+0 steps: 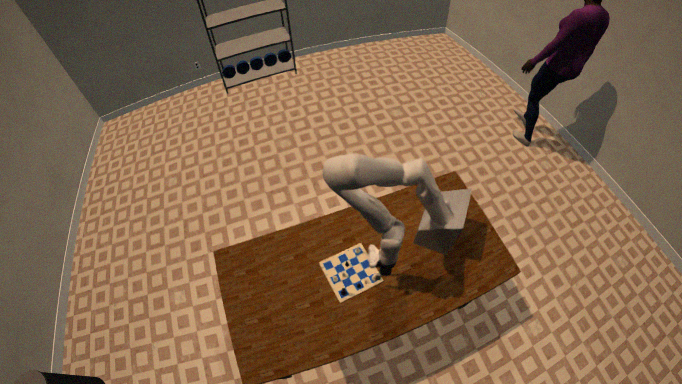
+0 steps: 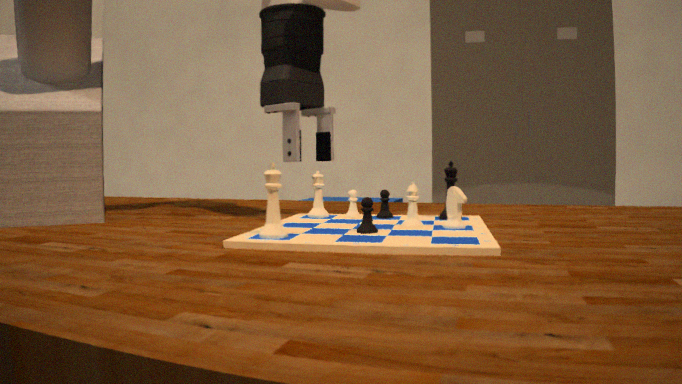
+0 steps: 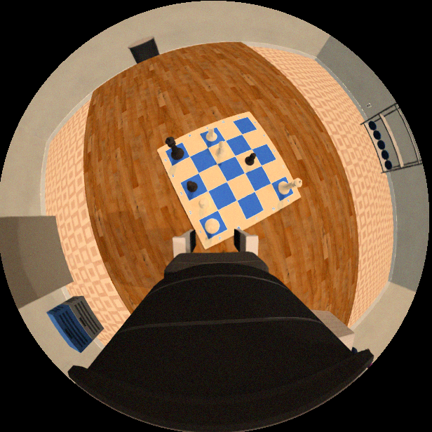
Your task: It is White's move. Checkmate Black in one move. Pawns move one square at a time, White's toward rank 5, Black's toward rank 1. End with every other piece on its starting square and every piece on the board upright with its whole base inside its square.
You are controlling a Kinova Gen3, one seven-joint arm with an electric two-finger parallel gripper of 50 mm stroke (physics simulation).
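Places are measured from the arm's base along level axes (x left, y back, z up), in metres.
Pixels of known places: gripper, fingertip midpoint: (image 1: 377,272) (image 2: 309,161); arm's base, origin of the base link: (image 1: 443,217) (image 2: 56,68).
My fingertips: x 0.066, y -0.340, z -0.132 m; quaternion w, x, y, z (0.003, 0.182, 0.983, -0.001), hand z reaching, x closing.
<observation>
Ahead of a thing's pixels: the offset from my fingertips to its top centre. Level surfaces: height alone.
The chessboard {dx -0.072, dy -0.094, dz -0.064 m} (image 1: 341,299) (image 2: 360,249) (image 3: 267,212) bears upright pieces. The white king {dx -0.156, dy -0.025, dz -0.001 m} (image 2: 272,205) (image 3: 285,188) and white queen {dx +0.000, dy -0.011, dz -0.012 m} (image 2: 318,197) (image 3: 212,226) stand on corner squares. A white pawn {dx -0.001, dy -0.053, dz -0.033 m} (image 2: 352,205) (image 3: 202,203) stands between the queen and a black pawn {dx +0.007, dy -0.088, dz -0.033 m} (image 2: 384,205) (image 3: 192,186). Another black pawn {dx -0.111, dy -0.097, dz -0.033 m} (image 2: 367,216) (image 3: 250,159) stands further inside. The white bishop {dx -0.067, dy -0.131, dz -0.021 m} (image 2: 412,207) (image 3: 220,150) is near the white knight {dx -0.064, dy -0.172, dz -0.025 m} (image 2: 454,207) (image 3: 211,135). The black king {dx +0.010, dy -0.163, dz -0.001 m} (image 2: 450,182) (image 3: 176,150) stands on another corner square. My gripper (image 2: 308,159) (image 3: 214,237) is open and empty above the queen's area, its fingertips clear above the queen's top.
The wooden table {dz -0.070 m} (image 1: 285,300) (image 2: 300,300) (image 3: 125,200) carries the board and the arm's pale base block (image 1: 444,235) (image 2: 50,165). A person (image 1: 570,50) stands near the wall. A shelf rack (image 1: 252,44) stands at the far wall, away from the table.
</observation>
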